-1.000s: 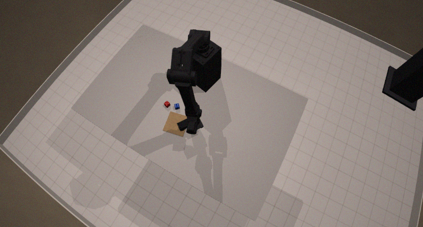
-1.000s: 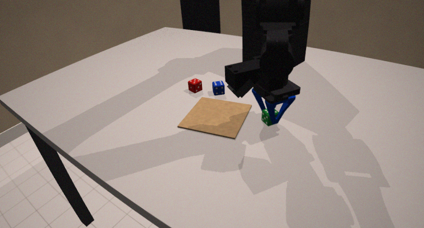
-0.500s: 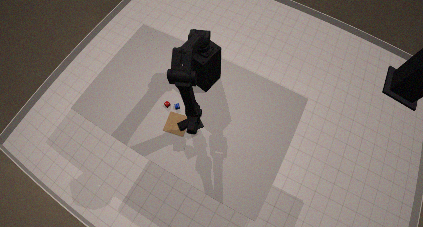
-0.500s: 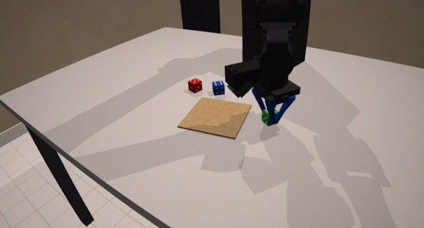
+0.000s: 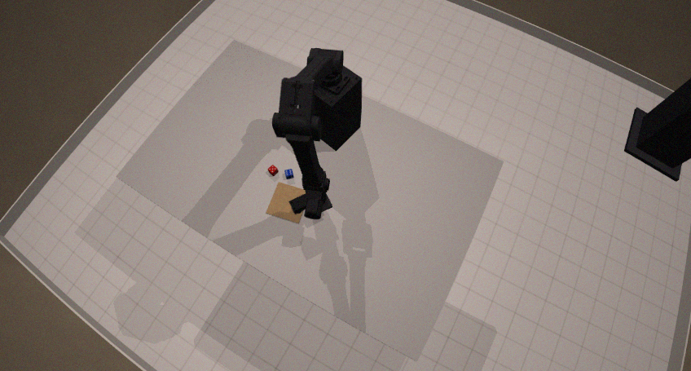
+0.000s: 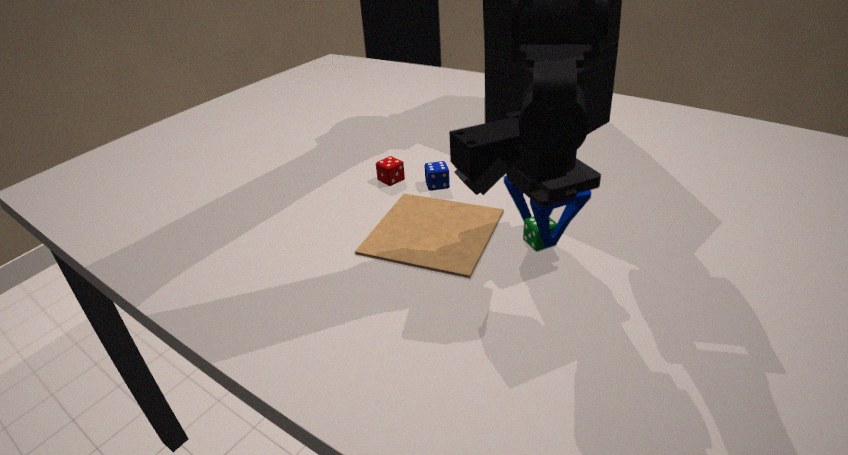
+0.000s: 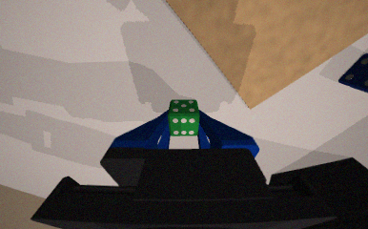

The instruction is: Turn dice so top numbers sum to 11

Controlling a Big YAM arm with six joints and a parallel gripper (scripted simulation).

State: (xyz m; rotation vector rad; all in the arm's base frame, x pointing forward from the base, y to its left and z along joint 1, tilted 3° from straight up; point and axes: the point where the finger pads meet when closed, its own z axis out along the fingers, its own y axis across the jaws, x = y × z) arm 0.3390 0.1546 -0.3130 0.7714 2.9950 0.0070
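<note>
Now: the tan mat 120 mm to the right of my hand, 50 mm ahead of it and 10 mm below it. Also, from my hand: green die right at my hand; then red die 250 mm to the right, 20 mm behind; then blue die 190 mm to the right, 40 mm behind.
</note>
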